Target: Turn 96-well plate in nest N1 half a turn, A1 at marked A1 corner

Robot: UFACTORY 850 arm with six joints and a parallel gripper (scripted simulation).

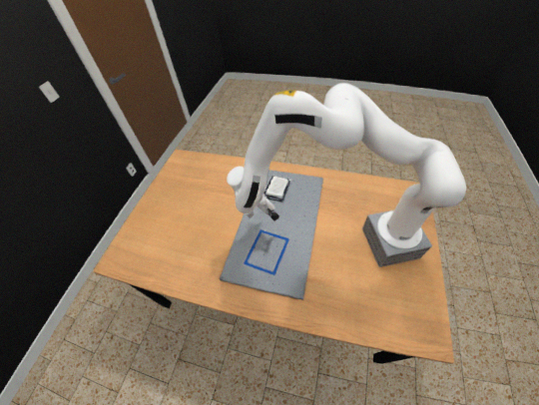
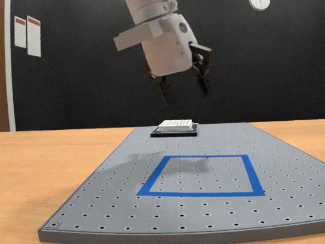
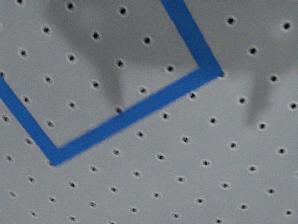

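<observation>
The white 96-well plate is 23 cm to the right of my hand, 9 cm below it and 2 cm behind it. The rest, counted from my hand: plate nest N1: 23 cm to the right, 10 cm below, 2 cm behind.
</observation>
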